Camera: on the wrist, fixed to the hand. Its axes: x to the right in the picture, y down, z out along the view.
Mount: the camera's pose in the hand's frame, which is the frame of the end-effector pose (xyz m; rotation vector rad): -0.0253 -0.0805 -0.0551 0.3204 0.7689 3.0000
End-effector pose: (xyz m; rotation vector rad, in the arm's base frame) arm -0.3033 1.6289 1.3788 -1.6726 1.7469 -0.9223
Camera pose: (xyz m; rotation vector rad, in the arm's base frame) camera -0.2944 1.6605 1.4741 1.9990 1.7542 0.1041
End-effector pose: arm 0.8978 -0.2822 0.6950 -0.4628 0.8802 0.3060
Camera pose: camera 0.8813 -0.3810 0.7059 -1.2659 -1.2465 -2.0583
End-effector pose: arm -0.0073 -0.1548 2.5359 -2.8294 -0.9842 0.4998
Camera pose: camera -0.0543 -0.1068 2.6110 -1.1184 2.8625 -0.4467
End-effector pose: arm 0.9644 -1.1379 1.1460 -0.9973 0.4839 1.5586
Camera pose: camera 1.0578 -1.1750 1.1534 -0.2009 -1.4235 -0.9996
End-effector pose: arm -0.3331 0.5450 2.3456 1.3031 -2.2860 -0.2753
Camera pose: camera -0.2340 0.5279 2.3525 -2.0336 -1.1429 1.1905
